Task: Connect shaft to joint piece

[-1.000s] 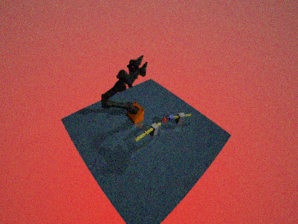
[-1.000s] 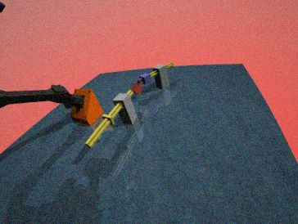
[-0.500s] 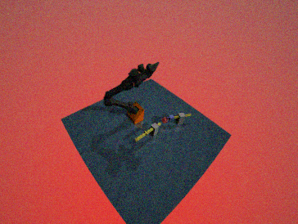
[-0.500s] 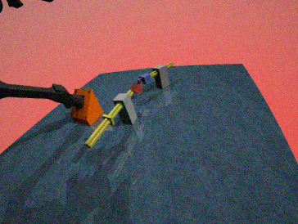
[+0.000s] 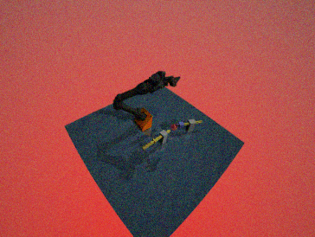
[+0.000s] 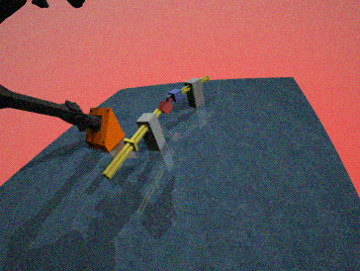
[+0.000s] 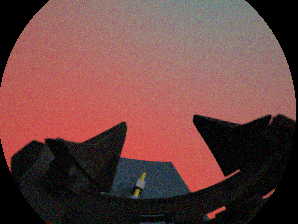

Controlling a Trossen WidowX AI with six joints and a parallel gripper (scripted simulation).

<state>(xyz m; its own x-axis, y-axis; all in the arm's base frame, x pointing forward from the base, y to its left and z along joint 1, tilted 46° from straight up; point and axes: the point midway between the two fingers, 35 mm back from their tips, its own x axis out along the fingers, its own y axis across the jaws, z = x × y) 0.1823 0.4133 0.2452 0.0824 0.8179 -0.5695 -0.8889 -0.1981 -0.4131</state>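
My gripper tip is 7 cm short of the red square joint piece, 4 cm to the right of it and 50 cm above it.
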